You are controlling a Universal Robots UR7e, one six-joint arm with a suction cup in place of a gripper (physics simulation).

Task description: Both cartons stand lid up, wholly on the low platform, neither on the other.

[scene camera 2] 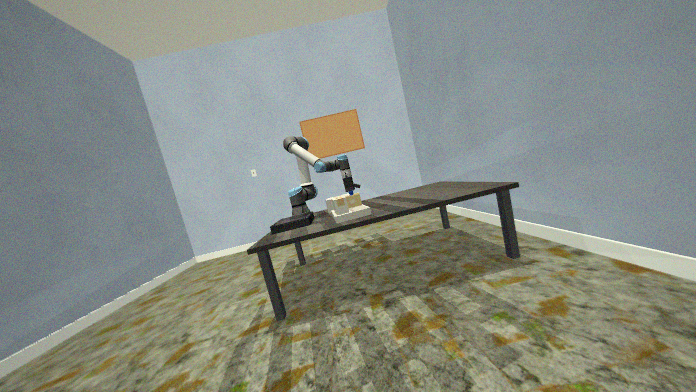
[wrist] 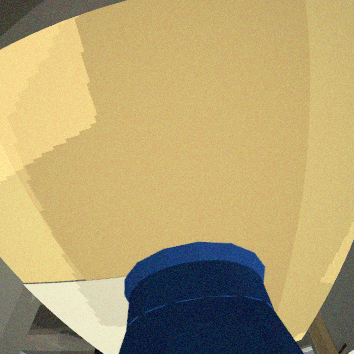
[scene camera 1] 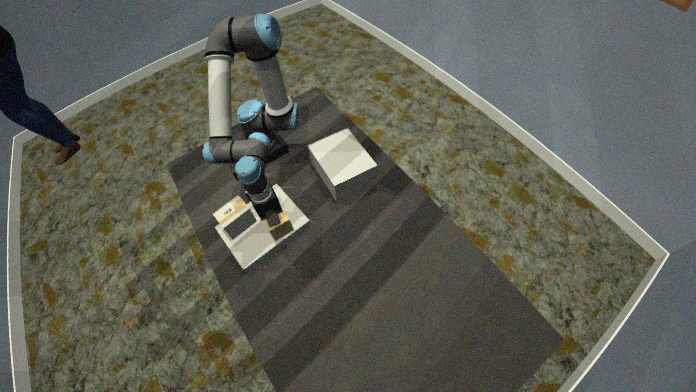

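Seen in the pictures: hand at its tool point: (scene camera 2: 352, 196) (wrist: 186, 251); arm's base at its link origin: (scene camera 2: 301, 215).
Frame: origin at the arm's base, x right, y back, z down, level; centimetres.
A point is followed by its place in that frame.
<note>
My suction cup (wrist: 194, 258) (scene camera 1: 272, 216) {x 6.1, y -45.0, z -6.7 cm} (scene camera 2: 349, 190) {x 6.1, y -45.0, z -6.7 cm} is pressed on the top face of a tan carton (wrist: 193, 123) (scene camera 1: 283, 228) {x 4.3, y -50.5, z -4.6 cm} (scene camera 2: 353, 200) {x 10.3, y -45.9, z -4.0 cm} and holds it. The carton sits upright over the right part of the low white platform (scene camera 1: 258, 246) {x 16.2, y -50.4, z 1.2 cm} (scene camera 2: 359, 212) {x 26.6, y -49.9, z 2.6 cm}, at or just above its surface; I cannot tell whether it touches. A second carton (scene camera 1: 239, 222) {x 19.3, y -41.3, z -5.8 cm} (scene camera 2: 336, 204) {x 27.5, y -36.4, z -6.0 cm}, with a dark top panel and a white label, stands on the left part of the platform, beside the held carton and apart from it. The arm hides most of the held carton in scene camera 1.
A taller white block (scene camera 1: 342, 155) {x -29.5, y -29.5, z -6.0 cm} stands on the dark table (scene camera 1: 389, 292) {x -21.9, y -86.7, z 6.0 cm} (scene camera 2: 437, 192) {x -5.2, y -109.2, z 6.0 cm} to the right of the platform. The robot base (scene camera 2: 291, 223) {x 19.2, y 1.2, z 1.5 cm} is at the table's far end. A person's legs (scene camera 1: 28, 112) show at the left edge of the room.
</note>
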